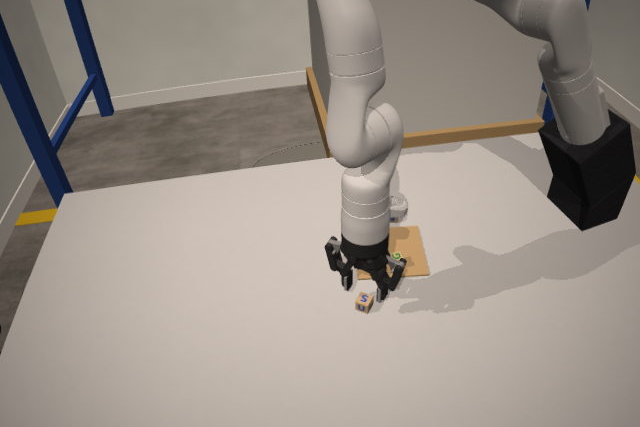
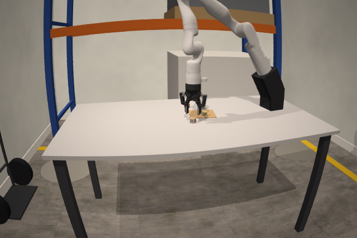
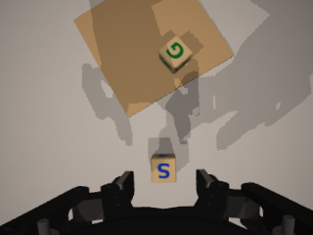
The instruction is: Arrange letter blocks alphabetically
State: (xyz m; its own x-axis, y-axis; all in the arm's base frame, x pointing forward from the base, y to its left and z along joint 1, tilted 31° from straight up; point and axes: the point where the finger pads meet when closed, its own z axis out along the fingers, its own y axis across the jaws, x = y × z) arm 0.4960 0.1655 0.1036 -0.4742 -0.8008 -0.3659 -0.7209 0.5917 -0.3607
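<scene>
Now: the block 50 mm below my hand. Also, from my hand: tan mat: 130 mm to the right, 80 mm behind, 60 mm below.
</scene>
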